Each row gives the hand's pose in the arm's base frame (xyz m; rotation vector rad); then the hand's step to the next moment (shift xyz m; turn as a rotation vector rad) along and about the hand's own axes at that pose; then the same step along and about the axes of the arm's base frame.
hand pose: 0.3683 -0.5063 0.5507 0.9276 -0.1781 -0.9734
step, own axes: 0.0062 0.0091 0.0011 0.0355 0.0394 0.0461
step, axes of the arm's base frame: 0.0088 -0.0034 0.0058 0.0217 -0.0459 0.0486
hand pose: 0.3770 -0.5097 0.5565 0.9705 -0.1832 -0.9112
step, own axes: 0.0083 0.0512 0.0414 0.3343 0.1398 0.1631
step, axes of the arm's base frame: 0.0139 -0.0200 0.0617 0.2085 -0.3160 0.1208
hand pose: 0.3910 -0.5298 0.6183 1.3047 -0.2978 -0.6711
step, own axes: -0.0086 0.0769 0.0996 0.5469 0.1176 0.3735
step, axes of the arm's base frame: -0.0405 -0.0646 0.1005 0.2495 -0.6131 0.1195
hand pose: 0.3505 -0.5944 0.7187 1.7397 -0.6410 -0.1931
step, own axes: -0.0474 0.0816 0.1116 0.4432 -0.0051 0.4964
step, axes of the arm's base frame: -0.1158 -0.0814 0.0362 0.1458 -0.6473 -0.0508
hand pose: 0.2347 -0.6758 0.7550 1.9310 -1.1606 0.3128
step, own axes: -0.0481 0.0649 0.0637 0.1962 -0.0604 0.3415
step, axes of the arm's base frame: -0.0916 -0.0335 -0.0327 0.0882 -0.3667 -0.1284
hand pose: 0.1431 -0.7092 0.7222 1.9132 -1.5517 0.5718
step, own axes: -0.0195 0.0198 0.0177 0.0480 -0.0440 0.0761
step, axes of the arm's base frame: -0.0244 -0.0009 -0.0222 0.0504 -0.0807 -0.0314
